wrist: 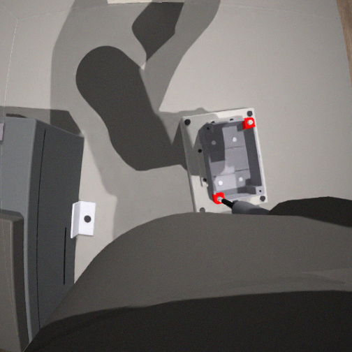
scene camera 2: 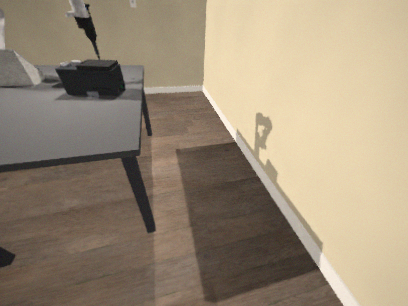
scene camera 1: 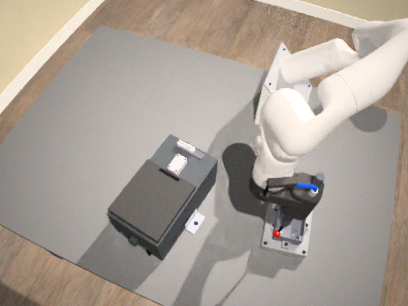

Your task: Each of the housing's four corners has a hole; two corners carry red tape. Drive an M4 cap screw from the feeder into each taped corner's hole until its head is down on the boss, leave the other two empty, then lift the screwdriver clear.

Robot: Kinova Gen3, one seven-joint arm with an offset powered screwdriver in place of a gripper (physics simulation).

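Seen in the pictures: hand, tool point: [scene camera 1: 279, 231]; arm's base, link origin: [scene camera 1: 288, 70].
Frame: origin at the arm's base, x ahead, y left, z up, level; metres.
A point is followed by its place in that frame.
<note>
The grey housing [scene camera 1: 292, 230] @[z -0.116, x 0.460, y 0.213 m] [wrist: 254, 155] sits on a pale plate. One red-taped corner [scene camera 1: 276, 234] @[z -0.080, x 0.506, y 0.174 m] [wrist: 216, 197] is at the screwdriver; the other taped corner [wrist: 246, 125], diagonally opposite in the wrist view, has a light round spot like a screw head. It is hidden in scene camera 1. My screwdriver [scene camera 1: 279, 230] @[z -0.051, x 0.504, y 0.175 m] [scene camera 2: 99, 58] @[z -0.024, x 0.505, y 0.174 m] [wrist: 224, 201] has its dark bit tip at the near taped corner, over a small light spot. Whether it touches, and how deep a screw sits, I cannot tell. The two untaped corners show dark holes in the wrist view. The dark feeder [scene camera 1: 152, 200] @[z 0.021, x 0.610, y -0.135 m] [scene camera 2: 92, 82] @[z -0.065, x 0.569, y -0.218 m] [wrist: 57, 190] stands beside.
The pale plate [scene camera 1: 275, 246] @[z -0.120, x 0.524, y 0.187 m] [wrist: 192, 175] has dark bolts at its corners. A small white bracket [scene camera 1: 195, 223] @[z -0.143, x 0.561, y -0.043 m] [wrist: 86, 218] is at the feeder's side. The arm's pale base [scene camera 1: 272, 80] @[z 0.034, x 0.105, y -0.023 m] stands behind on the grey table [scene camera 2: 75, 125] @[z -0.148, x 0.577, y -0.553 m]. The arm's shadow falls between feeder and housing.
</note>
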